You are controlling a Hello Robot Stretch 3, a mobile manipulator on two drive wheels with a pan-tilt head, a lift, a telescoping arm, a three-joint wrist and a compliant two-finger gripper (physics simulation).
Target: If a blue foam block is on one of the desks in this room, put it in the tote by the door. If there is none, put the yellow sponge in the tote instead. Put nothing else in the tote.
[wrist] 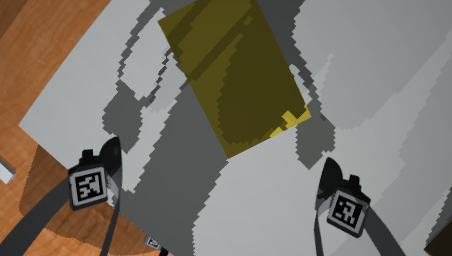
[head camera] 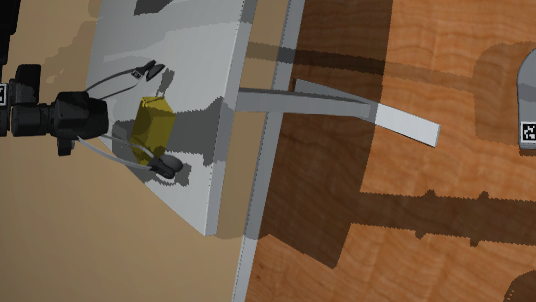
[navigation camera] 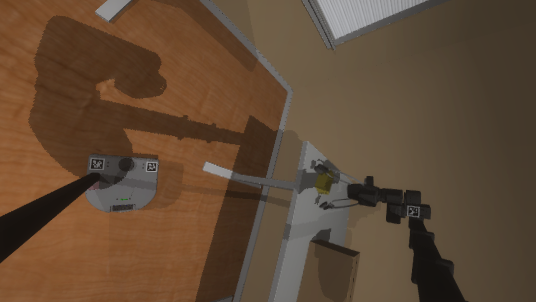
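There is a yellow sponge [head camera: 154, 120], and I can see the sponge [wrist: 233, 63] from the wrist as well. As for my gripper [head camera: 170, 115], the head camera shows it, and so do the wrist view, with the gripper [wrist: 221, 166], and the navigation camera view, with the gripper [navigation camera: 317, 187].
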